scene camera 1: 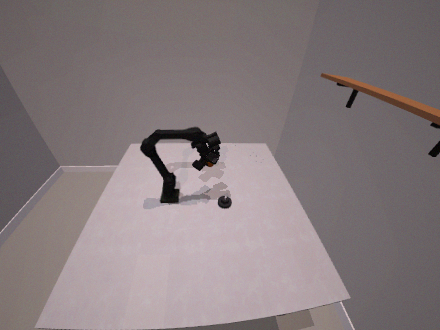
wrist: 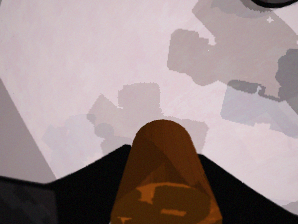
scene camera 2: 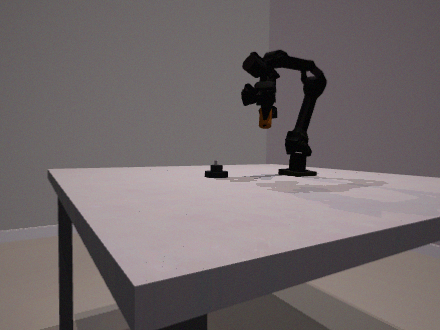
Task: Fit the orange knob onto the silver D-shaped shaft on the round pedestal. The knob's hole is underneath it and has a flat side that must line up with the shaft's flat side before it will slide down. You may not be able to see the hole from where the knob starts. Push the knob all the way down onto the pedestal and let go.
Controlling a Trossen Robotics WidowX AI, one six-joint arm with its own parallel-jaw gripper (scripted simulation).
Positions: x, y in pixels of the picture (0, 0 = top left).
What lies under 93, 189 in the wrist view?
My gripper.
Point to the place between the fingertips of my gripper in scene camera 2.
265, 123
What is my gripper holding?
An orange knob.
